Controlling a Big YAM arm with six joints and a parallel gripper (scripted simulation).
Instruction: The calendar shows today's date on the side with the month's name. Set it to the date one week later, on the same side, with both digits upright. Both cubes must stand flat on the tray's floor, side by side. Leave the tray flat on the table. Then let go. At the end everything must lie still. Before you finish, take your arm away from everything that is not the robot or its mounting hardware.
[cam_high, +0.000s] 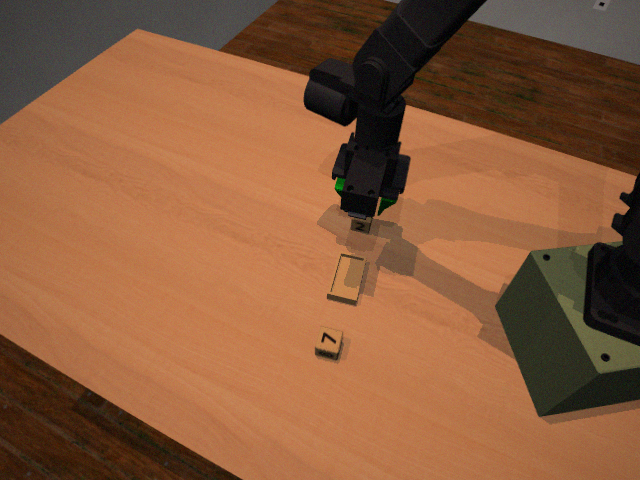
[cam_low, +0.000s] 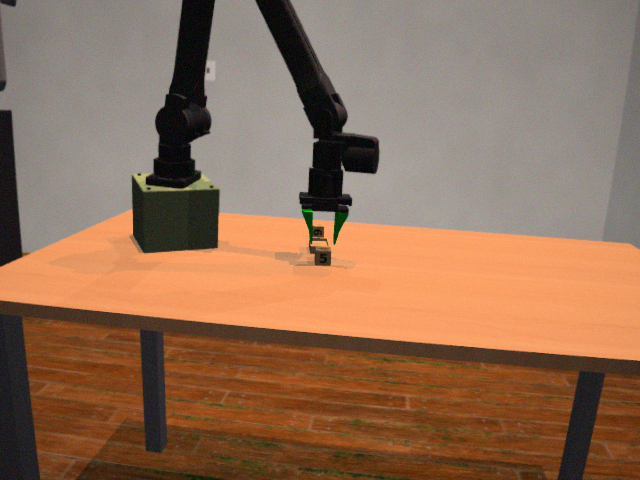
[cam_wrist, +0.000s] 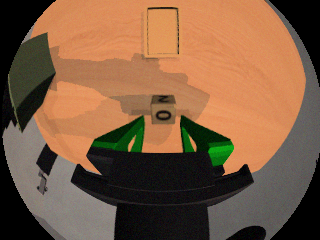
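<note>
My gripper is now 2 cm past the tray, 11 cm to the right of it and 4 cm above it.
</note>
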